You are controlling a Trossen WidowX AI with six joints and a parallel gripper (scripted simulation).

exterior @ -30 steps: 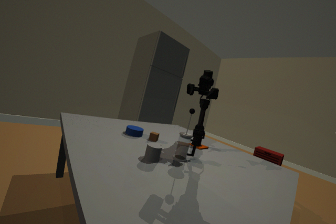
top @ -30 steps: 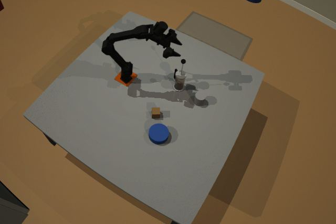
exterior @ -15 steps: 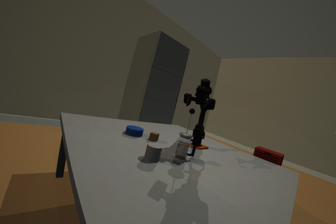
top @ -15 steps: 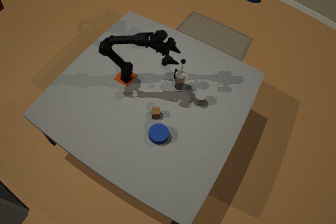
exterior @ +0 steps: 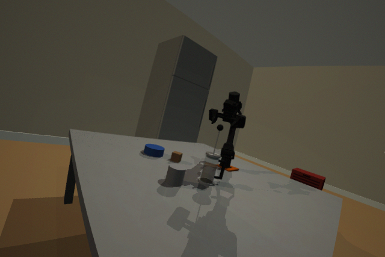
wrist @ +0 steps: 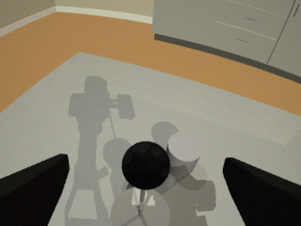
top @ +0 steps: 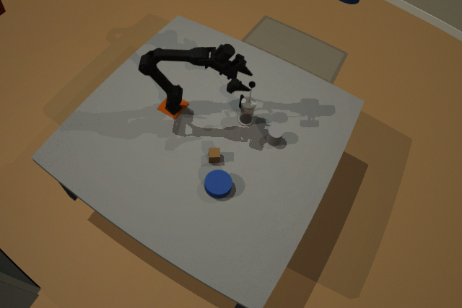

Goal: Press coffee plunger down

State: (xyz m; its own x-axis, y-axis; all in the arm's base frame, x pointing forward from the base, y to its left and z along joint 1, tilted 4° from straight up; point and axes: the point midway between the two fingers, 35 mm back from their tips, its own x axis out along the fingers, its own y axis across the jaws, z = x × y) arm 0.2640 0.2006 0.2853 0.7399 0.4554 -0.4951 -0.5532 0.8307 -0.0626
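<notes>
My gripper tip is now 10 mm past the coffee press, 10 mm to the right of it and 140 mm above it. The rest, counted from my gripper tip: blue disc: 150 mm ahead, 360 mm to the right, 250 mm below.
</notes>
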